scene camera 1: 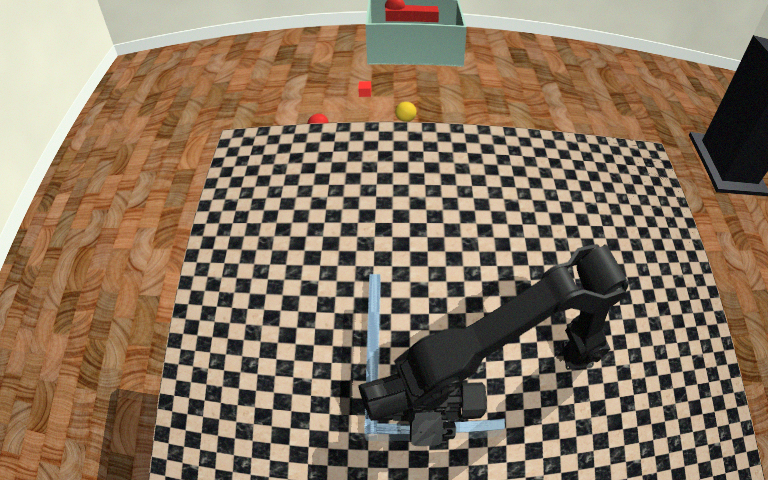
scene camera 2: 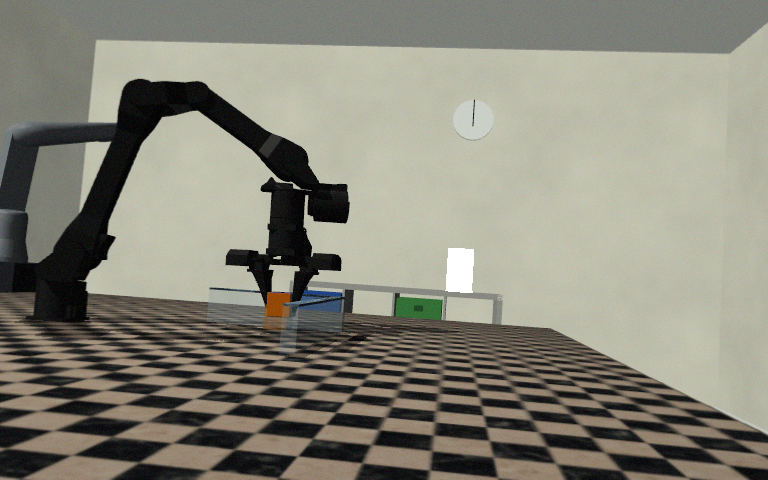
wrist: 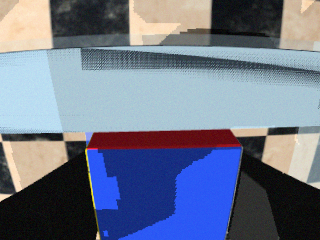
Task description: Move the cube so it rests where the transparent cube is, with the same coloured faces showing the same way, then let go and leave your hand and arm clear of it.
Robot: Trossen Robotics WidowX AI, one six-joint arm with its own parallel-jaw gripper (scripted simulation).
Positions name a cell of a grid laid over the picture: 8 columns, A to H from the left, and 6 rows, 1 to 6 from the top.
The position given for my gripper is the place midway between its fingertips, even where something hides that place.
my gripper: scene camera 1 E6; scene camera 2 C4; wrist D4
